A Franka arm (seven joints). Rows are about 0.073 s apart.
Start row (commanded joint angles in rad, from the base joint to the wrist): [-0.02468, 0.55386, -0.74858, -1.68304, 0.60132, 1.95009, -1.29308]
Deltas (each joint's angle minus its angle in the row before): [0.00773, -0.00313, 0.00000, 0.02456, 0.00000, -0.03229, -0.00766]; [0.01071, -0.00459, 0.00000, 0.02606, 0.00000, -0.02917, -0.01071]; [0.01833, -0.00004, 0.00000, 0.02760, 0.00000, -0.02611, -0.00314]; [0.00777, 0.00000, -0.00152, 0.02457, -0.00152, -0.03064, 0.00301]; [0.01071, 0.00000, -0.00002, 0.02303, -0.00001, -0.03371, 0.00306]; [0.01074, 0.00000, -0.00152, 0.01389, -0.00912, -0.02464, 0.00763]
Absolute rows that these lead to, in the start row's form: [-0.01695, 0.55073, -0.74858, -1.65848, 0.60132, 1.91780, -1.30074]; [-0.00624, 0.54614, -0.74858, -1.63242, 0.60132, 1.88863, -1.31145]; [0.01209, 0.54610, -0.74858, -1.60482, 0.60132, 1.86252, -1.31459]; [0.01986, 0.54610, -0.75010, -1.58025, 0.59980, 1.83188, -1.31158]; [0.03057, 0.54610, -0.75012, -1.55722, 0.59979, 1.79817, -1.30852]; [0.04131, 0.54610, -0.75164, -1.54333, 0.59067, 1.77353, -1.30089]
